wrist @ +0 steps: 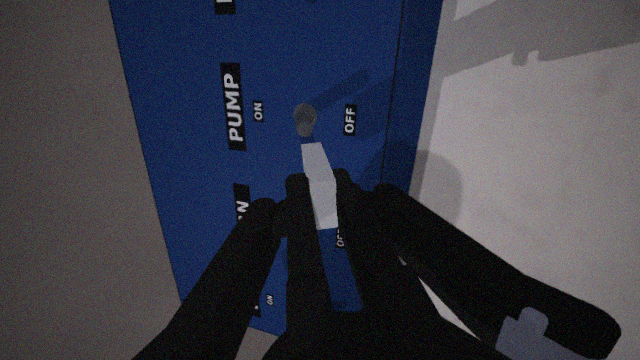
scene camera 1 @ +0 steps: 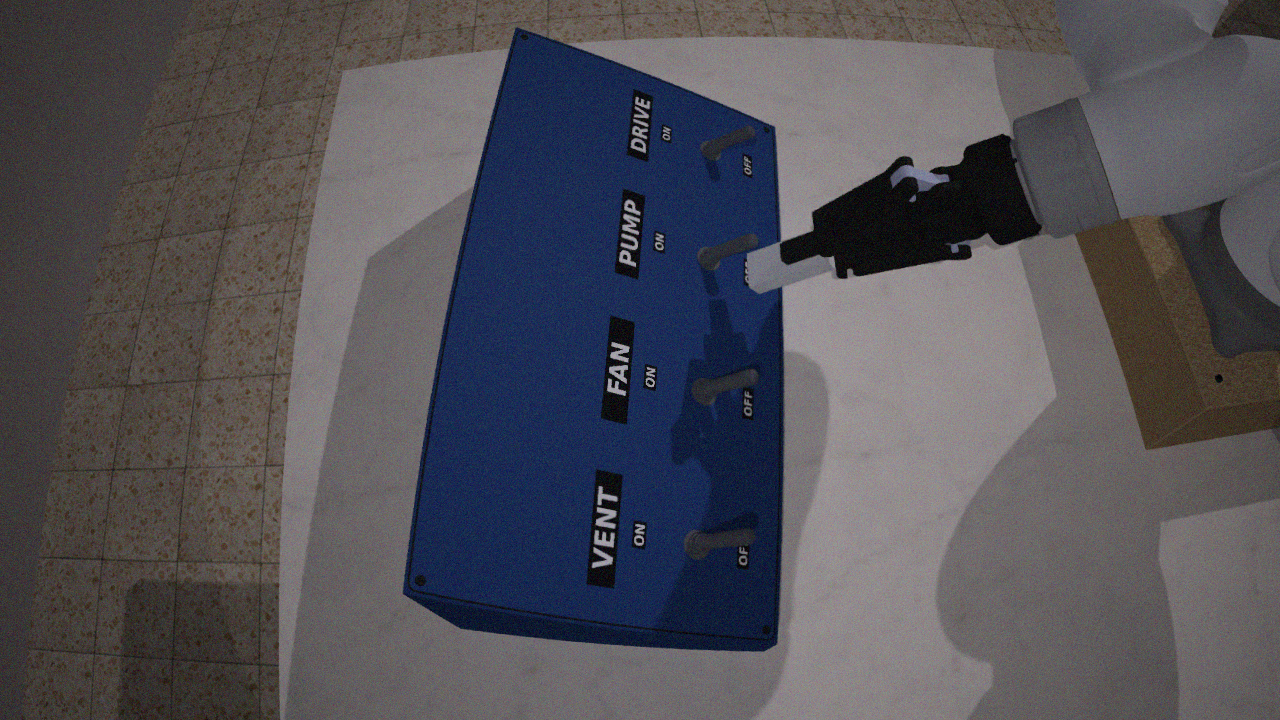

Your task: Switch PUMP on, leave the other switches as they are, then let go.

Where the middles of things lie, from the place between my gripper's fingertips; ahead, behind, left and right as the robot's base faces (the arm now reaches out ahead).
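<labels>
Vent lever (scene camera 1: 740, 537): 210 mm to the left of my hand and 40 mm ahead of it. Fan lever (scene camera 1: 749, 377): 90 mm to the left of my hand, 20 mm ahead of it. Blue switch panel (scene camera 1: 572, 457): my hand is 40 mm above it, 20 mm to the right of it and 100 mm short of it.
</labels>
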